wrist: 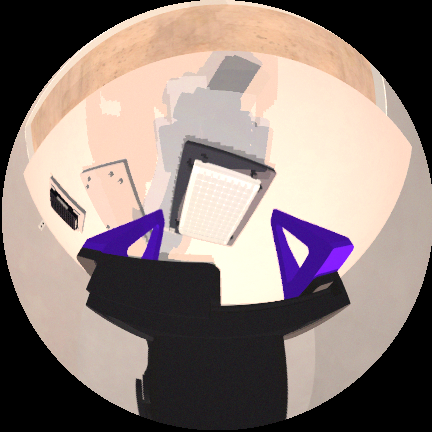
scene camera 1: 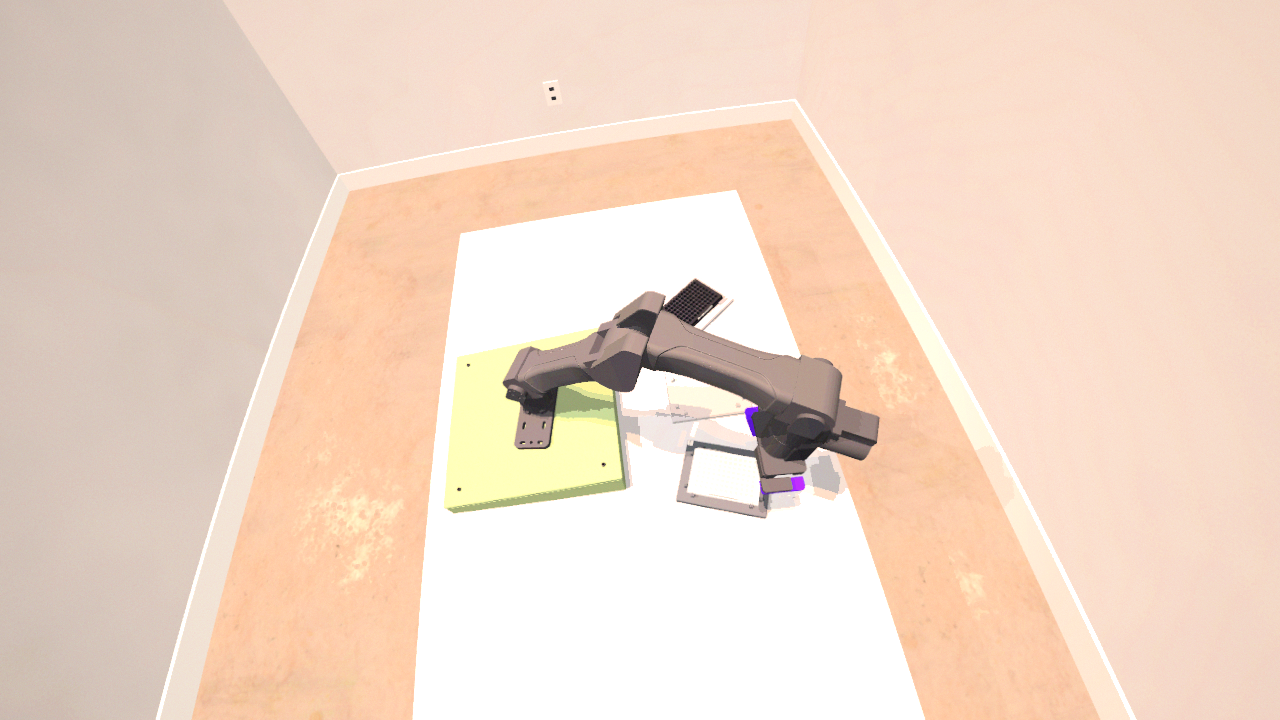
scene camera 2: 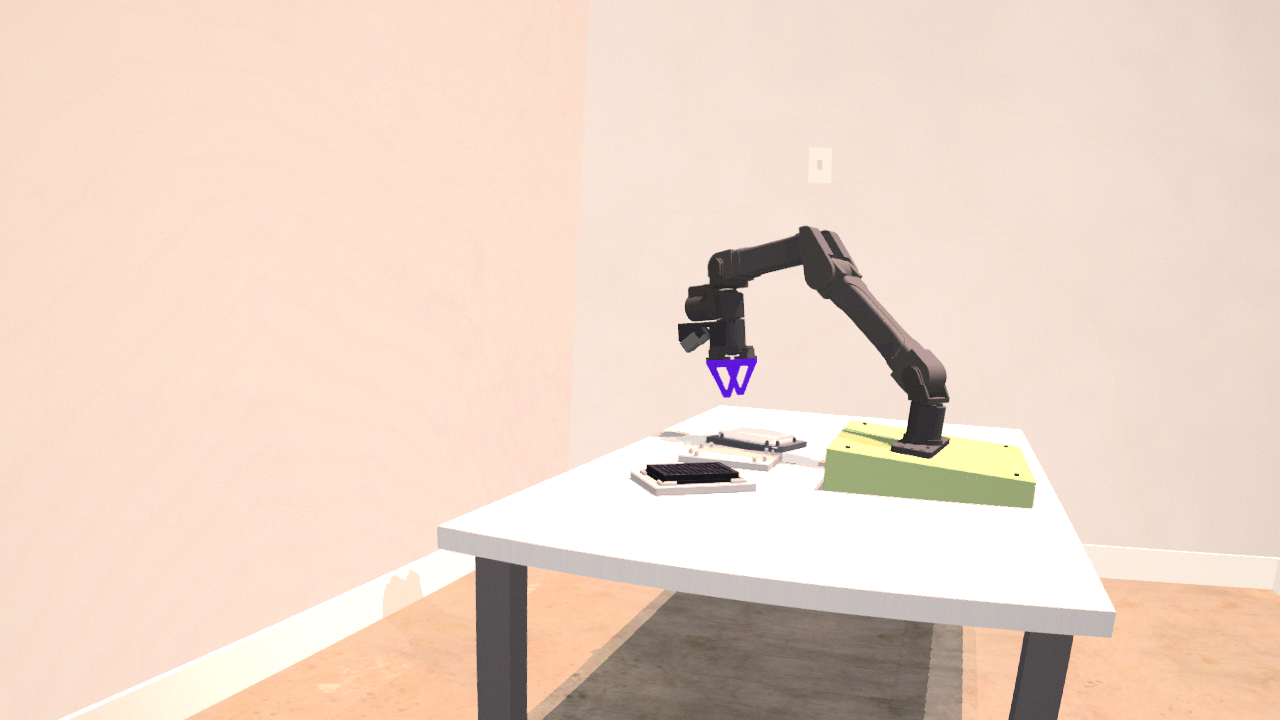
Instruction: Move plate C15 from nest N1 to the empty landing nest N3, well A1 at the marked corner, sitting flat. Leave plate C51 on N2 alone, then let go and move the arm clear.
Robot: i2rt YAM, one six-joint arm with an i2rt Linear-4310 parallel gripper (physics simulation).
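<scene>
A white plate (scene camera 1: 723, 472) (scene camera 2: 765, 435) (wrist: 217, 200) sits in a dark grey nest (scene camera 1: 720, 507) (scene camera 2: 751, 446) (wrist: 215, 159). A black plate (scene camera 1: 693, 302) (scene camera 2: 691, 471) (wrist: 64, 210) sits on a white nest (scene camera 1: 719, 311) (scene camera 2: 702, 488) (wrist: 81, 217). Between them lies an empty pale nest (scene camera 1: 707, 404) (scene camera 2: 729, 458) (wrist: 112, 192), partly under the arm in scene camera 1. Plate labels and marked corners are too small to read. My gripper (scene camera 1: 774, 452) (scene camera 2: 733, 392) (wrist: 217, 214) is open and empty, pointing down high above the table; its purple fingers frame the lower part of the white plate in the wrist view.
The arm's base stands on a yellow-green block (scene camera 1: 483, 429) (scene camera 2: 930, 483) beside the nests. The arm (scene camera 1: 725, 353) (scene camera 2: 863, 308) reaches over the nests from it. The white table's long edge lies beyond the nests, and the arm's shadow falls around the dark nest.
</scene>
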